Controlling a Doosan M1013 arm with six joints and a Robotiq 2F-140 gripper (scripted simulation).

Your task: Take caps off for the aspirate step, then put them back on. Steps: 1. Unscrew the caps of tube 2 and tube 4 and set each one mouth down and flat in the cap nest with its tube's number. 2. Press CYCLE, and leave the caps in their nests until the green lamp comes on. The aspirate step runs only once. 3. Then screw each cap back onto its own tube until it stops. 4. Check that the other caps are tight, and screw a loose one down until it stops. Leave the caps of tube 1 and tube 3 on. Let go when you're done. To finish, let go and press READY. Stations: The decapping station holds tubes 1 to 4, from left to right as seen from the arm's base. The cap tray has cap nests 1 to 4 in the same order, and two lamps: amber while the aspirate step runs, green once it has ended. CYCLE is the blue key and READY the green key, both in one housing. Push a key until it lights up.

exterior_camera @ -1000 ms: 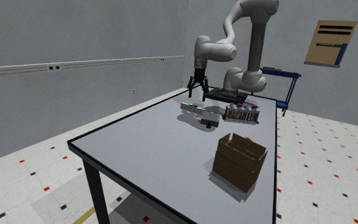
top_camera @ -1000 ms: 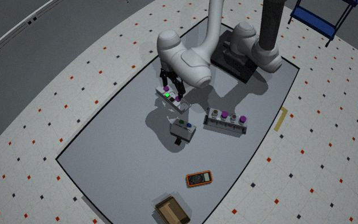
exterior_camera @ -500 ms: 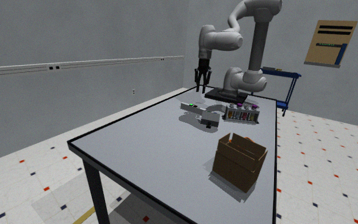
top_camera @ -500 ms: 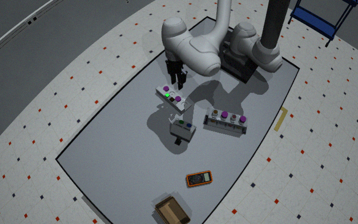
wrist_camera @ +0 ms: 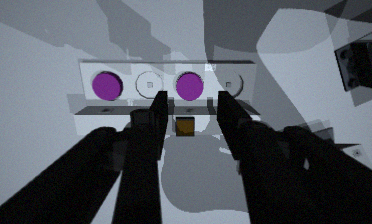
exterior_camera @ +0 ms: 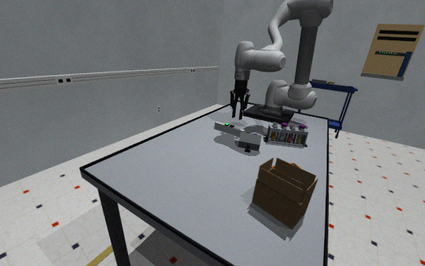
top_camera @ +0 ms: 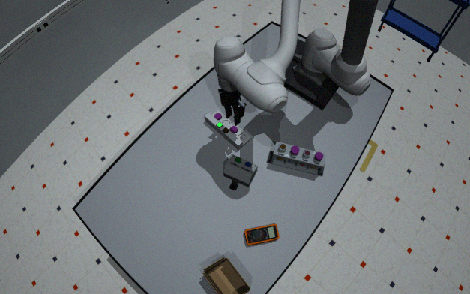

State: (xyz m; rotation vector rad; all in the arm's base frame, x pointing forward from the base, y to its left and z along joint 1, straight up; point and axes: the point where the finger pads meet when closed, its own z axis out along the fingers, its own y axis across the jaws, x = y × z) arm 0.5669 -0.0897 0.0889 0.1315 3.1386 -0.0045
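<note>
Now: hand 29 cm to the right of the purple cap, 4 cm past it and 1 cm above it. From my hand the other things lie so: green key: 13 cm to the left, 12 cm ahead, 6 cm below; blue key: 17 cm to the left, 11 cm ahead, 6 cm below; key housing: 15 cm to the left, 13 cm ahead, 7 cm below.
</note>
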